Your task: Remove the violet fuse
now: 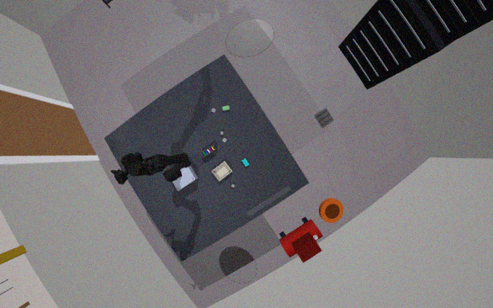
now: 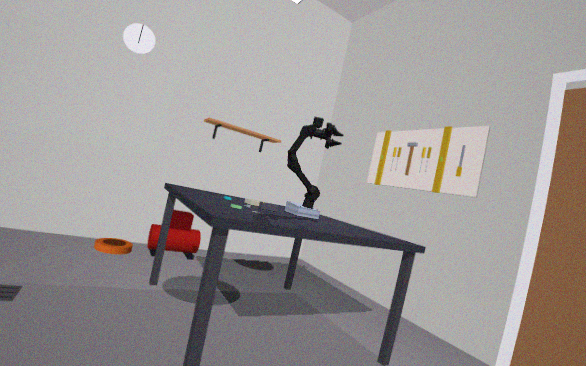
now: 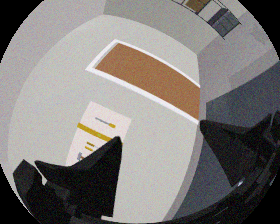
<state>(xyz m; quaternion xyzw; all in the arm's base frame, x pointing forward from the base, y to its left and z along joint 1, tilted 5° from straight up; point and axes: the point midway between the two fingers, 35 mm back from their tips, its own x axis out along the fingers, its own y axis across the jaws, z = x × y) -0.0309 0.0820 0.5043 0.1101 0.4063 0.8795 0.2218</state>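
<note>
The violet fuse is 53 cm below my gripper tip, 39 cm ahead of it and 7 cm to the right of it. Also, from my gripper tip: blue fuse 53 cm below, 36 cm ahead, 8 cm to the right; then white fuse 53 cm below, 38 cm ahead, 8 cm to the right; then green fuse 53 cm below, 34 cm ahead, 8 cm to the right.
</note>
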